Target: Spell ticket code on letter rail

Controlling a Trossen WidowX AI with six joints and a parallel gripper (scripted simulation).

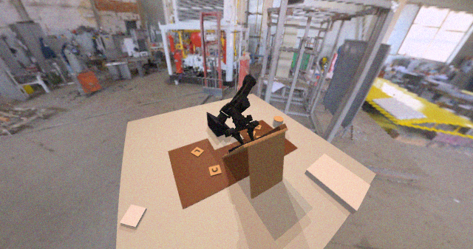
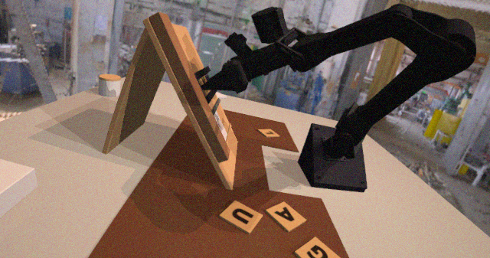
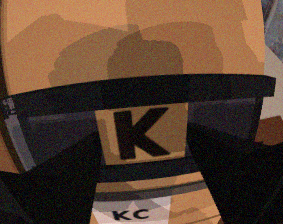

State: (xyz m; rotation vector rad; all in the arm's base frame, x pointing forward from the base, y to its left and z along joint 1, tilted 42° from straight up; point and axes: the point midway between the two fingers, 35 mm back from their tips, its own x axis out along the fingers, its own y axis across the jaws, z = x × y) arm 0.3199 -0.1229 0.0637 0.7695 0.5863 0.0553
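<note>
The white ticket lies 5 cm behind my gripper tip, 3 cm to the left of it and 8 cm below it. The rest, counted from my gripper tip: brown mat: 15 cm behind, 2 cm to the left, 17 cm below; then letter tile: 10 cm behind, 23 cm to the left, 16 cm below; then pale box: 41 cm ahead, 31 cm to the left, 15 cm below.
</note>
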